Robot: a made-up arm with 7 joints. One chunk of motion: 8 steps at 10 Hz.
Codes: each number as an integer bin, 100 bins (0 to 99) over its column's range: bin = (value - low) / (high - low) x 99, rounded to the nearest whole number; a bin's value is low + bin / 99 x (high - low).
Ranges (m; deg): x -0.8..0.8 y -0.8..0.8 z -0.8..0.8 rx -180..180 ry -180..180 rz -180..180
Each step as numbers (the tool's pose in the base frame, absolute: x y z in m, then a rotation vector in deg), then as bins.
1 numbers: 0.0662 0.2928 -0.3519 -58.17 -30.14 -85.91
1 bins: 54 68 28 34 41 26
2 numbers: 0.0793 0.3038 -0.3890 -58.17 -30.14 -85.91
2 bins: 54 68 25 34 41 26
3 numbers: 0.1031 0.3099 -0.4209 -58.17 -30.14 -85.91
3 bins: 56 69 23 34 41 26
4 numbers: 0.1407 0.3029 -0.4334 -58.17 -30.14 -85.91
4 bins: 58 68 23 34 41 26
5 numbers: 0.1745 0.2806 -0.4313 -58.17 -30.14 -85.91
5 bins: 60 67 23 34 41 26
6 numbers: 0.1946 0.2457 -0.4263 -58.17 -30.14 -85.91
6 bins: 62 65 23 34 41 26
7 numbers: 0.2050 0.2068 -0.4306 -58.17 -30.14 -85.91
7 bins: 62 62 23 34 41 26
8 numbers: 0.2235 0.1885 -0.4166 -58.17 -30.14 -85.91
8 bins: 63 61 24 34 41 26
